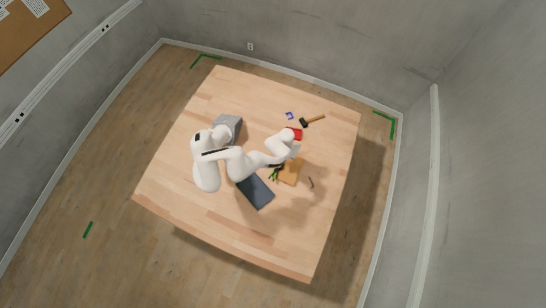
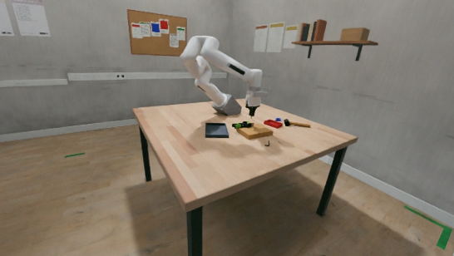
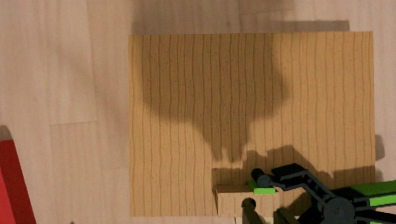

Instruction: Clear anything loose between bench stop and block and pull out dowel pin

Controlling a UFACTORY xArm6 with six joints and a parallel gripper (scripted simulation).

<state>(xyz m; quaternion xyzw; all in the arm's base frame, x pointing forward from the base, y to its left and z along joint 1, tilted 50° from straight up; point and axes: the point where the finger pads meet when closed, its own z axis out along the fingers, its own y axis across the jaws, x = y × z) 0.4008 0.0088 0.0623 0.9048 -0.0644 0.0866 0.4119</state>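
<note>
My hand is 23 cm to the right of the red tray, 12 cm above it and 2 cm short of it. Round my hand: thin wooden stick 12 cm below, 9 cm behind, 4 cm to the left; then dowel pin 2 cm below; then wooden block 8 cm below.
</note>
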